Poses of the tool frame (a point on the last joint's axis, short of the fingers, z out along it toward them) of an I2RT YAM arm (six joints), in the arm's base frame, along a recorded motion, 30 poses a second.
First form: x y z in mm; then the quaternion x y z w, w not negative.
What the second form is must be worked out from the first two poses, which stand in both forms.
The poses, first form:
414, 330, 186, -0.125, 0.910, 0.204, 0.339
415, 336, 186, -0.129, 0.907, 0.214, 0.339
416, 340, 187, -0.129, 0.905, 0.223, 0.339
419, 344, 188, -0.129, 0.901, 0.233, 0.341
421, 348, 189, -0.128, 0.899, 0.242, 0.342
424, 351, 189, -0.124, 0.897, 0.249, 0.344
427, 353, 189, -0.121, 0.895, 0.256, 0.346
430, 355, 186, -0.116, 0.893, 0.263, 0.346
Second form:
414, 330, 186, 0.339, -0.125, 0.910, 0.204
415, 336, 186, 0.339, -0.129, 0.907, 0.214
416, 340, 187, 0.339, -0.129, 0.905, 0.223
419, 344, 188, 0.341, -0.129, 0.901, 0.233
421, 348, 189, 0.342, -0.128, 0.899, 0.242
424, 351, 189, 0.344, -0.124, 0.897, 0.249
427, 353, 189, 0.346, -0.121, 0.895, 0.256
430, 355, 186, 0.346, -0.116, 0.893, 0.263

